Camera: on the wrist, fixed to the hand. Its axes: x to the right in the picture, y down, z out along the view.
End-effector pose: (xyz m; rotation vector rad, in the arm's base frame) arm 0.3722 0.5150 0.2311 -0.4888 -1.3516 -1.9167
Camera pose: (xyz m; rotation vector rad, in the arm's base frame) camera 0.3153 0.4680 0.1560 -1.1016 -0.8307 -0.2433
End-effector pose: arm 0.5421 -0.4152 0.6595 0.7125 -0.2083 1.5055
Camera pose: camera 0.6008 -0.3687 0.5854 -0.9665 0.6682 -2.6753
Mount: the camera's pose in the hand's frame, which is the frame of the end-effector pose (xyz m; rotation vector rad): 0.0038 -0.0821 -0.0659 0.4223 -0.2126 1.6355
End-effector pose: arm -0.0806 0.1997 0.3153 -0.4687 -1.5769 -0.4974
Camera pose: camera -0.0741 0.0946 0.3196 -1.2647 -0.9679 1.1219
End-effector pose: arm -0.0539 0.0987 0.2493 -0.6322 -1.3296 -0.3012
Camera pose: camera -0.0449 -0.0048 0.2669 -1.1751 -0.6663 1.3513
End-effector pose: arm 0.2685 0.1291 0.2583 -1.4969 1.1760 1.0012
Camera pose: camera 0.3525 0.0710 0.2841 0.2014 2.2396 1.6450
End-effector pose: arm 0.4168 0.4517 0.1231 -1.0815 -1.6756 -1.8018
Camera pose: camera 0.3356 0.4017 0.0784 -1.6370 -0.5940 -0.2690
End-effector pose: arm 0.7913 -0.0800 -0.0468 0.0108 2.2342 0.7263
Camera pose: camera 0.7613 -0.1806 -0.0552 2.1371 1.7206 0.8795
